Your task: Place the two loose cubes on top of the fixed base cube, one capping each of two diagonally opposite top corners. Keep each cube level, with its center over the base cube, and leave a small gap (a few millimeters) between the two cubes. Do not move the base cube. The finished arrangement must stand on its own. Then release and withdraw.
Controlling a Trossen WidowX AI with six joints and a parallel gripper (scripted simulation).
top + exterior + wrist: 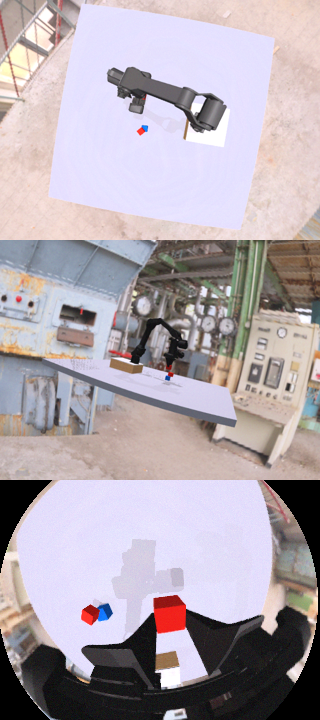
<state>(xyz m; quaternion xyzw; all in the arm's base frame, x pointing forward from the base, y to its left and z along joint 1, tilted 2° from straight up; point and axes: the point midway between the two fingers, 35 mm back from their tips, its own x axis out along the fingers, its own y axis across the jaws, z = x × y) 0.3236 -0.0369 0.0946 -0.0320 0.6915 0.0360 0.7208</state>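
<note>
My gripper tip is now 5 cm past the blue cube, 17 cm to the right of it and 11 cm above it.
</note>
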